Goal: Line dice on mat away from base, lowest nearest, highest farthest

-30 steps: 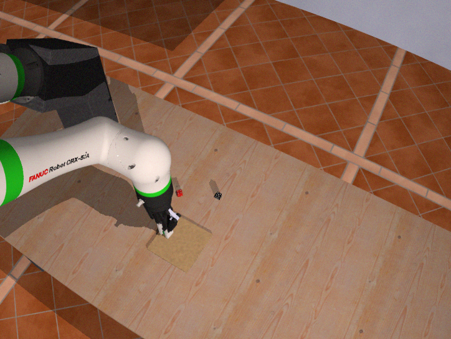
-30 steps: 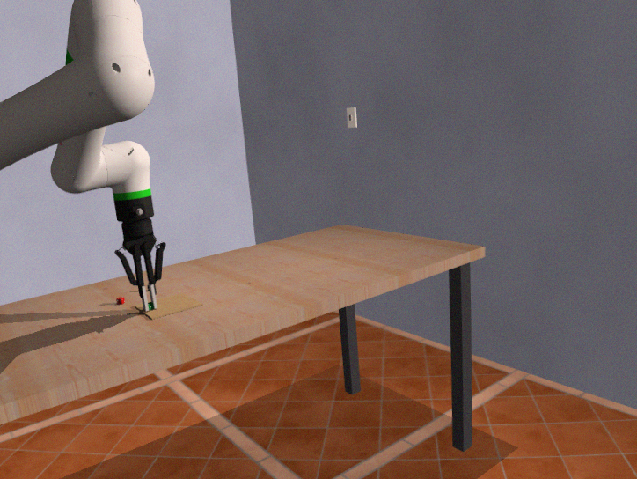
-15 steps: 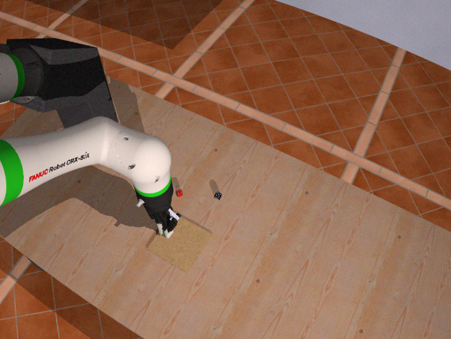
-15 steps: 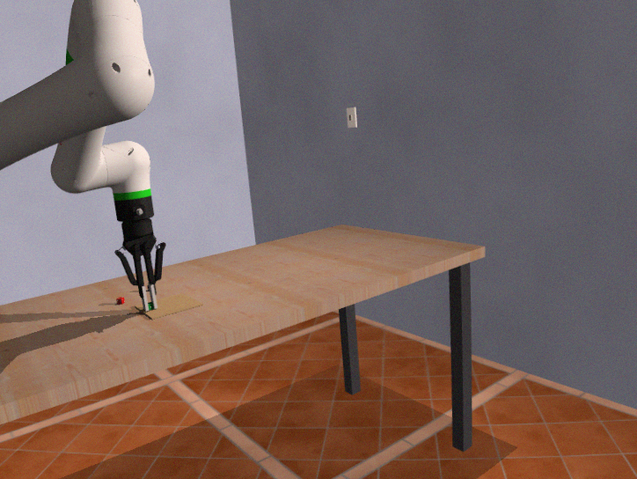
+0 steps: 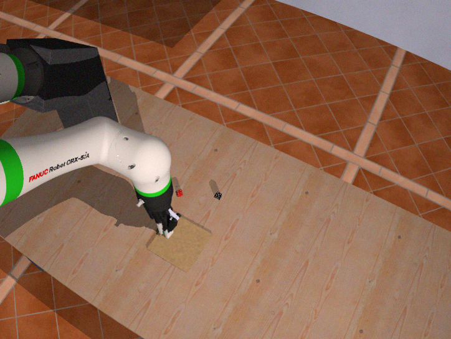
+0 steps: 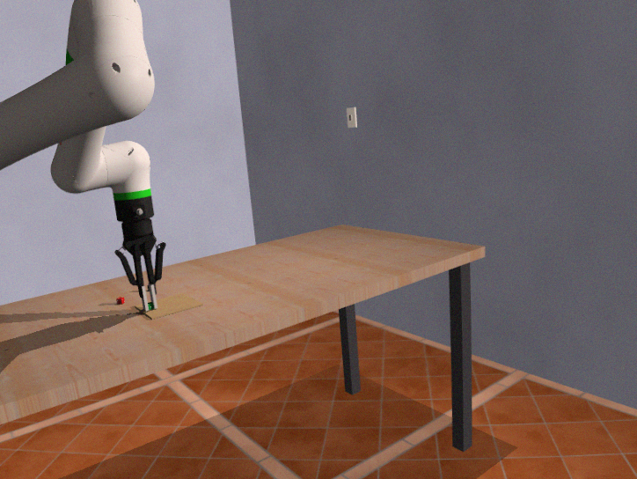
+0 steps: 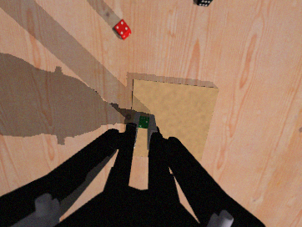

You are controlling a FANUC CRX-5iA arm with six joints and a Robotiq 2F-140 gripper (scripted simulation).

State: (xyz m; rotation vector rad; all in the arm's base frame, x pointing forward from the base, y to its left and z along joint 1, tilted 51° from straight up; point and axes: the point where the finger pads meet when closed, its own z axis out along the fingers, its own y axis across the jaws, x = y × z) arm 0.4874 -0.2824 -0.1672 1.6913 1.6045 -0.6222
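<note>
Now: the green die 3 cm below my hand. Round my hand: red die: 13 cm to the left, 3 cm below, 3 cm behind; then tan mat: 5 cm ahead, 4 cm below, 1 cm to the right; then black die: 18 cm to the left, 8 cm ahead, 3 cm below.
</note>
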